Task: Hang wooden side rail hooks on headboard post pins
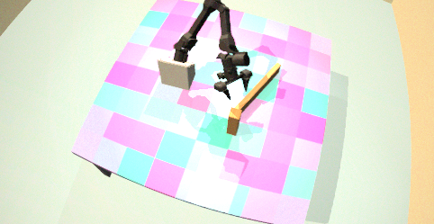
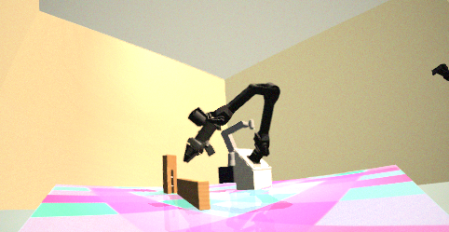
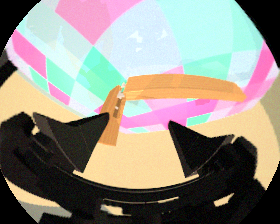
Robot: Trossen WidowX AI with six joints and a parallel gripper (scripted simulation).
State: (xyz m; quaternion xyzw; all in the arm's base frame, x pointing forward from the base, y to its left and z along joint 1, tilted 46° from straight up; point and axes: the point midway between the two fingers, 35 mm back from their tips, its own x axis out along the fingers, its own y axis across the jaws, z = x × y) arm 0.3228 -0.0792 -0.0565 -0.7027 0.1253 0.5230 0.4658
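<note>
My gripper tip is 1 cm short of the headboard post, 11 cm to the left of it and 5 cm above it.
</note>
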